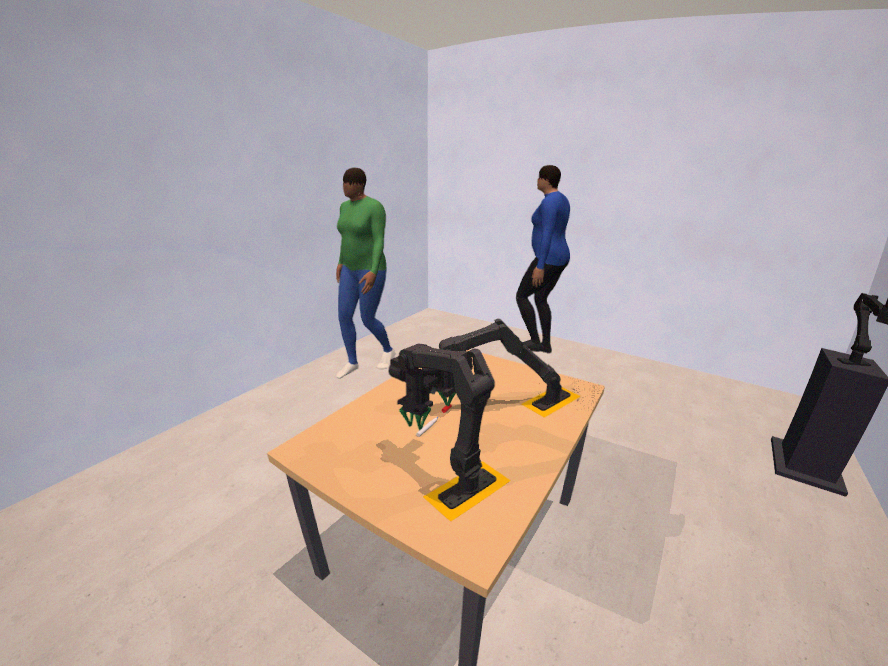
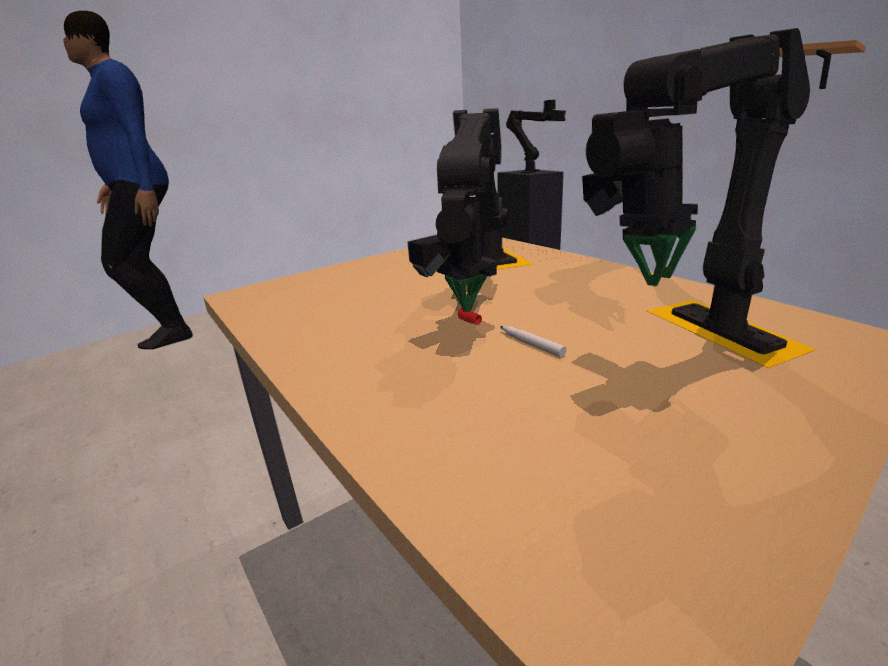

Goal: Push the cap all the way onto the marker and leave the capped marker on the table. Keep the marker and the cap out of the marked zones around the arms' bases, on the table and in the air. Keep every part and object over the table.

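Places are measured from the left arm's base along level axes (x ahead, y left, z up), in millimetres.
Pixels of known places: left gripper, between the fingertips: (image 1: 415,428) (image 2: 659,281); right gripper, between the fingertips: (image 1: 447,405) (image 2: 467,310); left arm's base, origin of its link: (image 1: 468,489) (image 2: 724,328); right arm's base, origin of its link: (image 1: 551,400) (image 2: 491,255).
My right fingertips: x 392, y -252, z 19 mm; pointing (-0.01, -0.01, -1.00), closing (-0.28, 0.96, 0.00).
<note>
Ahead of a thing's pixels: the offset from my right fingertips to its top centre. Level surfaces: height alone.
The white marker {50 mm back, 140 mm left, 1 mm down} (image 1: 426,426) (image 2: 534,341) lies on the table {19 mm down} (image 1: 322,465) (image 2: 459,458), its dark tip towards the red cap {1 mm back, 5 mm left, 0 mm up} (image 1: 446,408) (image 2: 470,316). The cap lies apart from the marker, a short way off its tip, its near end turned roughly towards it. My right gripper (image 1: 448,403) (image 2: 466,308) is shut and empty, pointing down, with its fingertips right at the cap's top or just behind it; whether they touch is too small to tell. My left gripper (image 1: 415,426) (image 2: 660,280) is partly open and empty, pointing down, high above the table.
Yellow marked zones surround the left arm's base (image 1: 451,513) (image 2: 797,351) and the right arm's base (image 1: 573,395) (image 2: 522,263). A person in green (image 1: 361,232) and a person in blue (image 1: 550,229) (image 2: 114,121) stand beyond the table. Another arm stands on a dark pedestal (image 1: 832,415) (image 2: 530,207).
</note>
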